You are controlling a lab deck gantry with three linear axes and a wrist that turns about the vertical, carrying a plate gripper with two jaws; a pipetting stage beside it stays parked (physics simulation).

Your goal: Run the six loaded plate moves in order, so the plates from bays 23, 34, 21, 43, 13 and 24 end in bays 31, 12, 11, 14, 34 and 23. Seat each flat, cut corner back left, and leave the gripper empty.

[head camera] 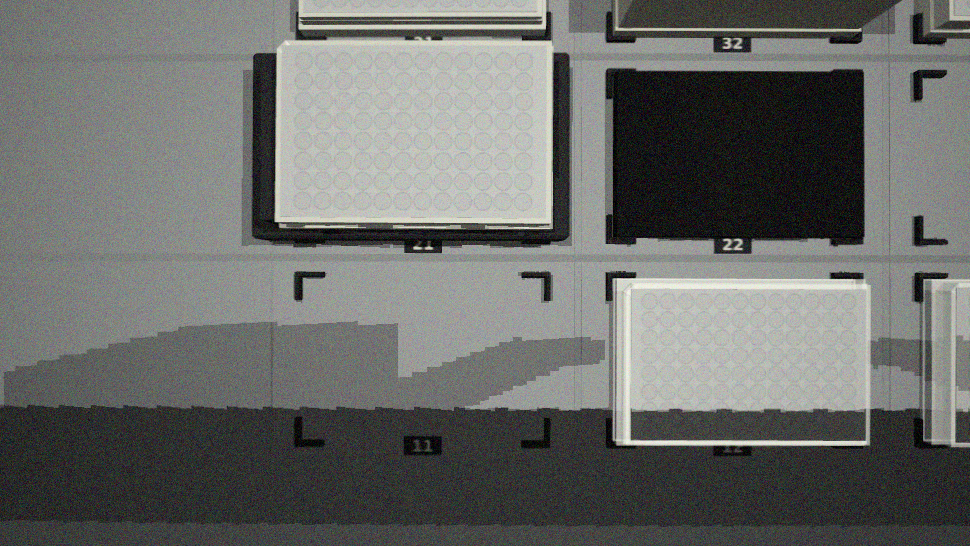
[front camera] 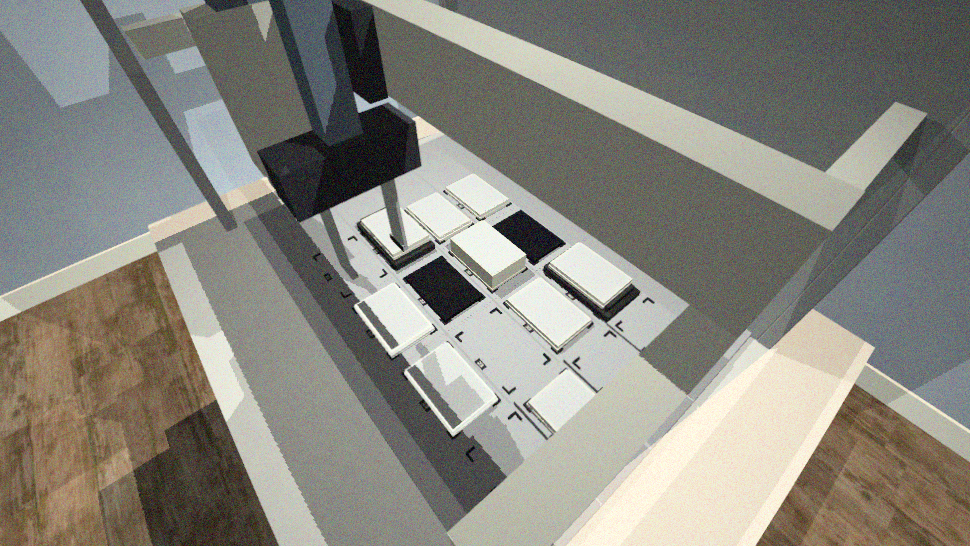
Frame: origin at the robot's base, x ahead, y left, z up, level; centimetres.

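Seen in the pictures: gripper, fingertip midpoint: [front camera: 375, 257]; robot's base, origin of the base link: [head camera: 302, 439] [front camera: 315, 257].
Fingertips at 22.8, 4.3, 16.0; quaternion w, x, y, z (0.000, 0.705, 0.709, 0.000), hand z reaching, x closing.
Note:
Offsets run from my fingertips to a thing's top centre, as dx, dy, dz. "*": to the spot under its first point.
My gripper [front camera: 378, 263] is open, its jaws apart with no plate between them, above the bay 11 and 21 area. One jaw overlaps the view of the bay 21 plate {-16.3, +10.9, -12.3} [front camera: 377, 227] [head camera: 414, 132], which lies on a black riser {* -9.0, +10.4, -14.8} [front camera: 414, 257] [head camera: 560, 149]. Plates also lie in bay 31 {* -15.8, +21.9, -14.5} [front camera: 441, 213] [head camera: 420, 8], bay 12 {* -0.1, +1.9, -14.5} [front camera: 401, 308] [head camera: 746, 349], bay 13 {* +18.7, +1.8, -14.5} [front camera: 468, 386], bay 24 {* +29.3, +10.5, -13.1} [front camera: 560, 398] and, on a black riser, bay 43 {* +16.1, +32.2, -12.3} [front camera: 590, 269]. The bay 12 plate's cut corner is back left. Bays 11 and 23 hold no plate. Bays 14 and 34 are partly hidden.
A tall white block {+0.0, +21.4, -11.8} [front camera: 485, 245] [head camera: 739, 13] stands in bay 32. Black blocks fill bay 22 {* +0.7, +10.5, -15.2} [front camera: 444, 288] [head camera: 738, 154] and bay 42 {* +0.7, +32.1, -15.2} [front camera: 529, 235]. More plates lie in bay 41 {* -16.1, +32.1, -14.5} [front camera: 477, 193] and bay 33 {* +16.6, +21.2, -14.5} [front camera: 548, 310]. Pale frame beams [front camera: 576, 447] cross the near side.

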